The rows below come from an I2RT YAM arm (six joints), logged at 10 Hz.
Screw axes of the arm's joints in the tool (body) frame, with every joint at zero. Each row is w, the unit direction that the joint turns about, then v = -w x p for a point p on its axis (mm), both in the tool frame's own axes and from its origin. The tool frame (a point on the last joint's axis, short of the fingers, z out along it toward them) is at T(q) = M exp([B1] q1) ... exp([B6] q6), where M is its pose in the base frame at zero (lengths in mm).
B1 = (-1, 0, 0, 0, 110.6, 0)
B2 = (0, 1, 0, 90.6, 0, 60)
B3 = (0, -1, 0, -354.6, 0, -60)
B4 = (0, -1, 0, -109.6, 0, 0)
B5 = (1, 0, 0, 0, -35.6, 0)
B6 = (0, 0, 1, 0, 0, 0)
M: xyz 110.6 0 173.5 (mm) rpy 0 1.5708 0 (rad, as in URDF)
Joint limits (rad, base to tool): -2.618..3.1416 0..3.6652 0..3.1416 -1.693..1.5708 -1.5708..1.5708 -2.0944..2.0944
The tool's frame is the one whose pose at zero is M.
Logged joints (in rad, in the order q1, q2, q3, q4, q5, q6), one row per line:
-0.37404 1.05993 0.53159 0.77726 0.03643 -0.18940
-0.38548 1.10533 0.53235 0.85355 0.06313 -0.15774
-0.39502 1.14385 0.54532 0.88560 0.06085 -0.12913
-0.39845 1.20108 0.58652 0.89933 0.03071 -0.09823
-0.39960 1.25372 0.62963 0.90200 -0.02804 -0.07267
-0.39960 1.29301 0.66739 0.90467 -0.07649 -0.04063
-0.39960 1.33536 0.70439 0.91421 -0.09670 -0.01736
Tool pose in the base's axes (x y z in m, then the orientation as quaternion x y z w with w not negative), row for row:
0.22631 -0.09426 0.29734 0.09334 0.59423 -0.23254 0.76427
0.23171 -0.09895 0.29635 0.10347 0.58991 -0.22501 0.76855
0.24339 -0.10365 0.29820 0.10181 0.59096 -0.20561 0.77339
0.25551 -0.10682 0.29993 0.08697 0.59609 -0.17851 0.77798
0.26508 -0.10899 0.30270 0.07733 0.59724 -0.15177 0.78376
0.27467 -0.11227 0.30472 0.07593 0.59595 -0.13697 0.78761
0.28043 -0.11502 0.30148 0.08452 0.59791 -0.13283 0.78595
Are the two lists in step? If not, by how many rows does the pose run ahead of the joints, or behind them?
The pose runs 1 row ahead of the joints: the pose in row i belongs to the joints in row i + 1.
